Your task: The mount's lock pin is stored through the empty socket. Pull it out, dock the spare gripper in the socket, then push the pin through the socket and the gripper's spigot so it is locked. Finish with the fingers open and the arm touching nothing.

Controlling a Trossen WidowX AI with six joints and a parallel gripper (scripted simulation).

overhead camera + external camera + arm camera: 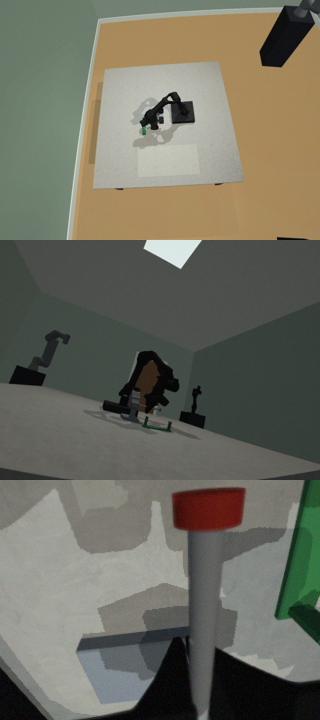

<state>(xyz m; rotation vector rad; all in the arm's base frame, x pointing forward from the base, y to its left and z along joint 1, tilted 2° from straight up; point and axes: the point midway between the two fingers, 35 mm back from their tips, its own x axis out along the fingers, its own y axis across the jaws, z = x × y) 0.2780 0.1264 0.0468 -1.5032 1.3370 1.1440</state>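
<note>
Right now my gripper tip is 70 mm to the left of the grey mount socket. Round my gripper tip: green rack (100 mm ahead, 50 mm to the left, 30 mm below); then spare gripper (80 mm to the right, 60 mm above, 20 mm behind).
</note>
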